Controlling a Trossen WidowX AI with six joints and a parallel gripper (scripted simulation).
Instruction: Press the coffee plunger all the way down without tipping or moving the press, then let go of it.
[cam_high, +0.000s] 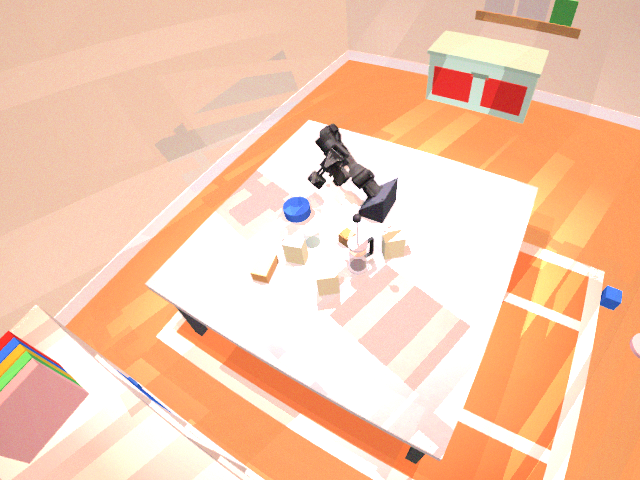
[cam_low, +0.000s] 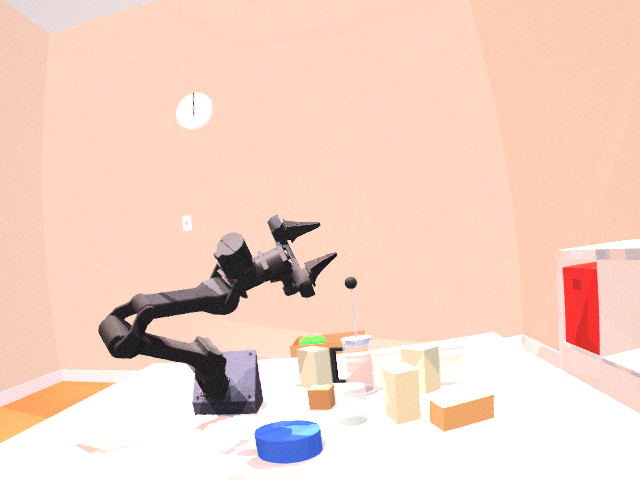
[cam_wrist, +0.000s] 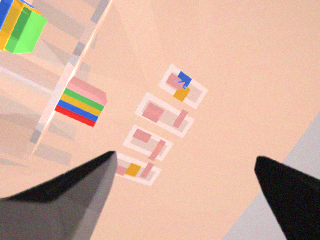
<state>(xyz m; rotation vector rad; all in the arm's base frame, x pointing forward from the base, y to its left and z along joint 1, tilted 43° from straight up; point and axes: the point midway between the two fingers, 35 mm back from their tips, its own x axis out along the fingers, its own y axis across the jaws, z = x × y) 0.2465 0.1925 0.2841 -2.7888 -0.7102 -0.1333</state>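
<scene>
Now: the coffee press 170 mm to the left of my gripper tip and 250 mm below it. Round my gripper tip: small glass cup: 20 mm ahead, 60 mm to the right, 340 mm below; then blue disc: 80 mm behind, 220 mm to the right, 360 mm below.
</scene>
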